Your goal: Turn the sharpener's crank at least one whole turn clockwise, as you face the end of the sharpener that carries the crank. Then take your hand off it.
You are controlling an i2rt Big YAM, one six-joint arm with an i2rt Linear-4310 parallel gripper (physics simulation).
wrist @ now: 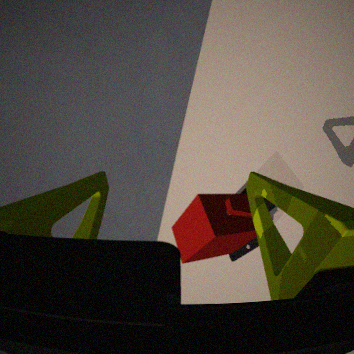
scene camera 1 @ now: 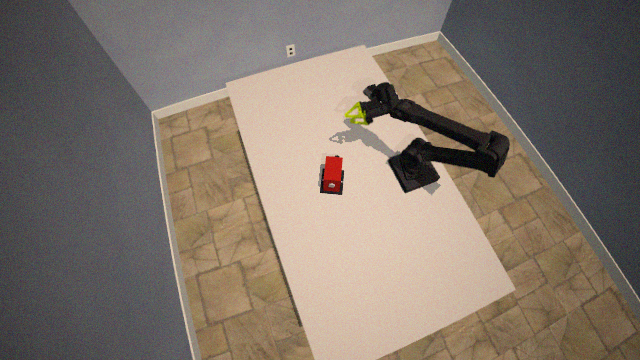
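The red sharpener stands upright on its black base near the middle of the table. A small dark part of the crank shows at its far end in the scene view. In the wrist view the crank end is mostly hidden behind the right finger, so its angle cannot be told. My gripper is open, with nothing between its lime fingers. It hangs above the table, beyond the sharpener's crank end and a little to the right in the scene view, apart from the sharpener.
The pale table carries the sharpener and the black arm base. The arm's links reach out over the table's right edge and back. The arm's shadow falls between gripper and sharpener. A wall with an outlet stands behind the table.
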